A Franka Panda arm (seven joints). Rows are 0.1 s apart.
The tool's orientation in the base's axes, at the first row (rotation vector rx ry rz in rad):
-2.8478 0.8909 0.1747
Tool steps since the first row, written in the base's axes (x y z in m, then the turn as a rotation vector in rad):
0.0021 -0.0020 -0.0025 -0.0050 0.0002 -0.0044
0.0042 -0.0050 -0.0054 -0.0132 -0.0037 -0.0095
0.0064 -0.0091 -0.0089 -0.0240 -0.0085 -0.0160
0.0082 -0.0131 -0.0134 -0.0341 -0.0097 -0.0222
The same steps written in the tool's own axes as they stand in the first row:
0.0032 0.0007 0.0020 -0.0035 0.0032 0.0047
0.0071 0.0022 0.0041 -0.0072 0.0116 0.0095
0.0117 0.0047 0.0067 -0.0124 0.0224 0.0158
0.0161 0.0074 0.0103 -0.0190 0.0299 0.0223

